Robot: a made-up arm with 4 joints. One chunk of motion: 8 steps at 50 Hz.
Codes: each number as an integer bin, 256 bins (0 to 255) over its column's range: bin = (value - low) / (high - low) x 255, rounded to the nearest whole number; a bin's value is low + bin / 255 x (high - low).
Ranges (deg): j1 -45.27..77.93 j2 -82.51..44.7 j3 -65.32..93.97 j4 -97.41..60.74
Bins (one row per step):
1: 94 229 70 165
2: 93 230 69 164
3: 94 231 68 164
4: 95 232 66 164
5: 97 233 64 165
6: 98 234 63 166
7: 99 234 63 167
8: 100 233 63 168
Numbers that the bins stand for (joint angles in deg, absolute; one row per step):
1: 0.14 31.73 -21.59 4.92
2: -0.34 32.23 -22.22 4.30
3: 0.14 32.73 -22.84 4.30
4: 0.63 33.23 -24.09 4.30
5: 1.59 33.73 -25.34 4.92
6: 2.08 34.22 -25.97 5.54
7: 2.56 34.22 -25.97 6.16
8: 3.04 33.73 -25.97 6.78

